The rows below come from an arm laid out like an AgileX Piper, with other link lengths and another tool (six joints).
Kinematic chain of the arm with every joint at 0, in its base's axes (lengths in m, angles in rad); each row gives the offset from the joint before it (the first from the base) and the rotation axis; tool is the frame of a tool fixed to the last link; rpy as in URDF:
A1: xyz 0 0 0.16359 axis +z
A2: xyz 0 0 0 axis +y
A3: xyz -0.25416 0 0.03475 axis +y
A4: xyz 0.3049 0 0.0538 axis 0.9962 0 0.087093
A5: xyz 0 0 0 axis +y
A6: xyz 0.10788 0 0.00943 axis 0.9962 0 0.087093
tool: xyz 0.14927 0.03 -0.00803 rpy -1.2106 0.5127 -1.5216
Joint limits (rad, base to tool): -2.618..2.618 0..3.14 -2.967..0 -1.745..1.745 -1.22..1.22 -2.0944..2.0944
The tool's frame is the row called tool.
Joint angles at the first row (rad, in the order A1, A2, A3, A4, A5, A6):
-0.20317 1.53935 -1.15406 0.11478 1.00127 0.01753
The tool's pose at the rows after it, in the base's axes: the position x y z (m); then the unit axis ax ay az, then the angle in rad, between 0 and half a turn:
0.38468 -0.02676 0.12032 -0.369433 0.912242 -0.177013 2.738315
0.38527 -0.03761 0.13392 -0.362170 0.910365 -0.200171 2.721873
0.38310 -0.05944 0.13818 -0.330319 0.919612 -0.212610 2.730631
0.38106 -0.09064 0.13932 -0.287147 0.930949 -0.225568 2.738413
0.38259 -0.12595 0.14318 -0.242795 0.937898 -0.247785 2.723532
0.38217 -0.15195 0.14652 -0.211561 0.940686 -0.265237 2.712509
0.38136 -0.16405 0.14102 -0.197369 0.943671 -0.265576 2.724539
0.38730 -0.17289 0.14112 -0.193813 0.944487 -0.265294 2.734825
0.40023 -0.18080 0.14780 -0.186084 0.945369 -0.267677 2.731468
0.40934 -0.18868 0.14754 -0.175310 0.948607 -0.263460 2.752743
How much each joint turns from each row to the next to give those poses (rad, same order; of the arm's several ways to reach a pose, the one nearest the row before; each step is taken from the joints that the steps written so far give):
0.00002 -0.03926 -0.00001 -0.02082 -0.00265 -0.00441
-0.01058 -0.03813 0.00000 -0.02996 -0.00337 0.01467
-0.04893 -0.01194 -0.00001 -0.01500 -0.00001 0.02466
-0.07625 -0.00002 0.00002 -0.00477 -0.01517 0.01534
-0.08119 -0.00001 0.00000 0.00001 -0.04531 0.00567
-0.05786 0.00000 0.00000 0.00001 -0.03539 0.00251
-0.02687 0.02320 -0.00773 -0.00001 -0.00896 0.00314
-0.00941 0.04166 -0.04686 -0.00473 0.01259 0.00167
-0.00002 0.04750 -0.07077 -0.00430 0.01603 0.01761
0.00001 0.05991 -0.07304 -0.01410 0.03232 0.03138

